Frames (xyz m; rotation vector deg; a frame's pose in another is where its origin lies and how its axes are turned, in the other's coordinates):
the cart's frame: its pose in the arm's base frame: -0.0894 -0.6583 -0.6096 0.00 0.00 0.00
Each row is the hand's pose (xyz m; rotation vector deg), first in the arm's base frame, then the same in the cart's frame.
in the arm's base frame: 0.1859 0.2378 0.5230 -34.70 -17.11 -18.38
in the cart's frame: 0.2753 0.8961 1.1326 -34.70 -17.11 -18.38
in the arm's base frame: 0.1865 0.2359 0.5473 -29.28 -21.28 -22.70
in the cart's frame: 0.2759 0.8942 1.1569 -29.28 -21.28 -22.70
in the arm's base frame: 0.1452 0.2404 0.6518 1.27 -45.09 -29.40
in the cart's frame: 0.2346 0.8987 1.2614 1.27 -45.09 -29.40
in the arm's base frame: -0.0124 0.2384 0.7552 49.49 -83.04 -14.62
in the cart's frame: 0.0770 0.8967 1.3648 49.49 -83.04 -14.62
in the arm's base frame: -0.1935 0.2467 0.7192 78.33 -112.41 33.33
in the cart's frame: -0.1041 0.9050 1.3288 78.33 -112.41 33.33
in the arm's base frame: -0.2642 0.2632 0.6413 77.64 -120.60 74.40
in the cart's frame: -0.1748 0.9215 1.2509 77.64 -120.60 74.40
